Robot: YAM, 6 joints.
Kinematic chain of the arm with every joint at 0, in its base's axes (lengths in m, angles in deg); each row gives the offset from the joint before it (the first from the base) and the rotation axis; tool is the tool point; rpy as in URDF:
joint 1: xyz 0 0 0.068 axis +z
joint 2: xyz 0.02 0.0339 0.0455 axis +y
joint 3: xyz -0.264 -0.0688 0 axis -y
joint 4: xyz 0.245 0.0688 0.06 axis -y
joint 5: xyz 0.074 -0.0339 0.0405 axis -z
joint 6: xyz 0.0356 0 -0.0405 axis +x
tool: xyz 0 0 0 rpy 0 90 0
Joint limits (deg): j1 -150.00..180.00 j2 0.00..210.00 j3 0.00..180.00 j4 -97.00..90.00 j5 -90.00..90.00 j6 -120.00..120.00
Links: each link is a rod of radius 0.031 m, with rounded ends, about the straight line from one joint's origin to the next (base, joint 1, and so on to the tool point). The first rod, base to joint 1, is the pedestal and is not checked.
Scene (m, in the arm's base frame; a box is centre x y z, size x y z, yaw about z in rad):
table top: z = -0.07
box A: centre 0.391 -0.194 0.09 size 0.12 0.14 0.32 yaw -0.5
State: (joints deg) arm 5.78 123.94 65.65 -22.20 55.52 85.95
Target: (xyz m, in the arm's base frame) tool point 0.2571 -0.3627 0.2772
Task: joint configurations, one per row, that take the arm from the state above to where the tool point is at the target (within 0.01 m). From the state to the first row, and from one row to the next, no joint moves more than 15 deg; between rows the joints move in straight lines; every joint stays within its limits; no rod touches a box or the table.
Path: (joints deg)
1: 8.38 111.68 63.72 -19.97 55.49 82.52
2: 10.98 99.43 61.78 -17.74 55.45 79.10
3: 13.58 87.17 59.85 -15.51 55.42 75.67
4: 16.17 74.92 57.91 -13.28 55.39 72.24
5: 18.77 62.66 55.98 -11.05 55.36 68.81
6: 4.86 72.40 62.95 -11.60 55.73 72.24
7: -9.06 82.13 69.92 -12.16 56.11 75.67
8: -22.98 91.87 76.89 -12.71 56.48 79.10
9: -36.89 101.60 83.86 -13.27 56.86 82.52
10: -50.81 111.34 90.83 -13.82 57.23 85.95

